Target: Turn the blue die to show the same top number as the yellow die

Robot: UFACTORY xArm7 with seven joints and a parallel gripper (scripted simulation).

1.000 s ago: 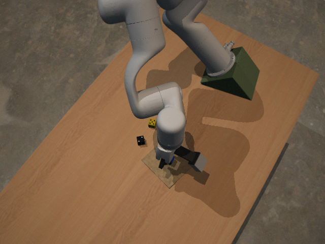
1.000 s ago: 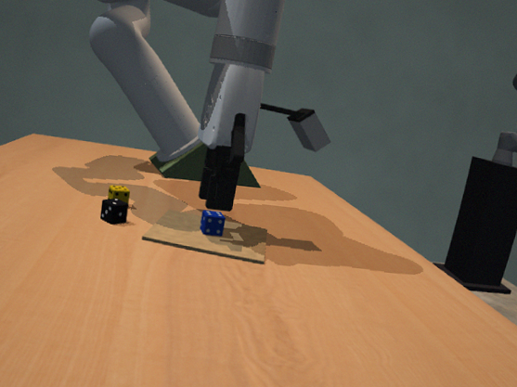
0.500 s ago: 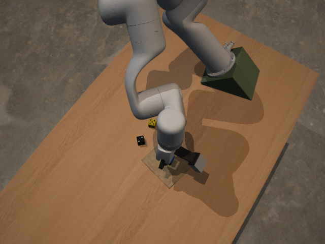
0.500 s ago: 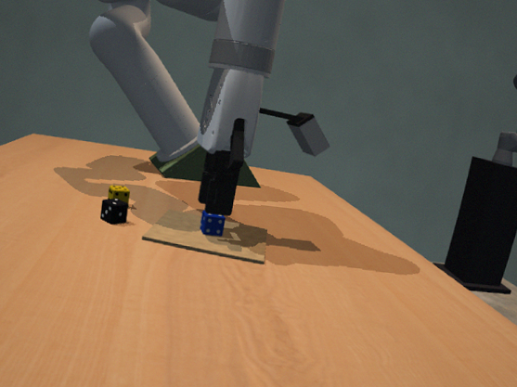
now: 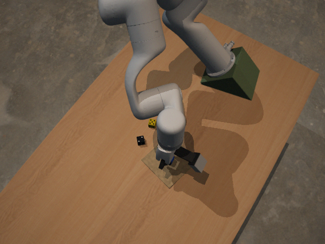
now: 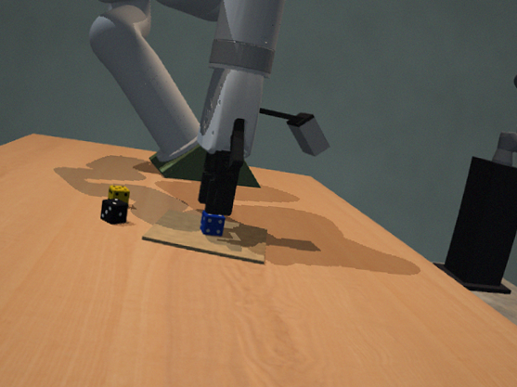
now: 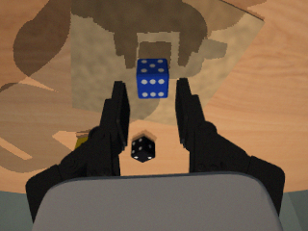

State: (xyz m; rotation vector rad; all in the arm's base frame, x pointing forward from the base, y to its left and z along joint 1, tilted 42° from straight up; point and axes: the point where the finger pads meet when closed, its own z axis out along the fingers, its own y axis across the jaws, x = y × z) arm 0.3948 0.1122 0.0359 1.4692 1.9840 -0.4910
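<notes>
The blue die is 40 mm below my hand. From my hand the other things lie so: black die: 10 mm ahead, 120 mm to the right, 40 mm below; then yellow die: 70 mm behind, 130 mm to the right, 40 mm below; then tan mat: 50 mm below.
</notes>
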